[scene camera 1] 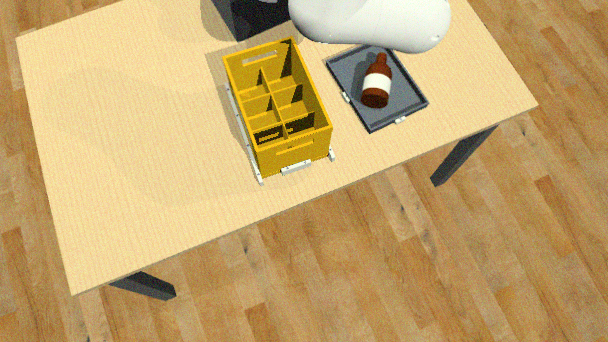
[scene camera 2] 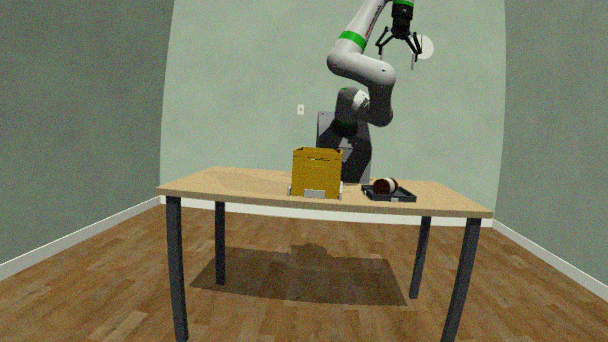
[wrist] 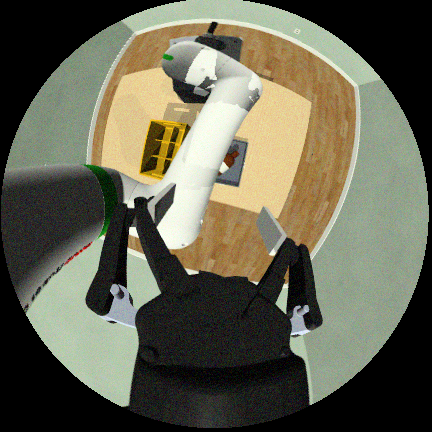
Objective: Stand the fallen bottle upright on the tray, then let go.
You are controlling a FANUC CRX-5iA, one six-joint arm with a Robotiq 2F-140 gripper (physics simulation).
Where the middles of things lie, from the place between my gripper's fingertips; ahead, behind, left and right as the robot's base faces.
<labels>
Right now the brown bottle (scene camera 1: 375,94) is 51 cm below my hand, 4 cm behind it and 2 cm to the right of it.
</labels>
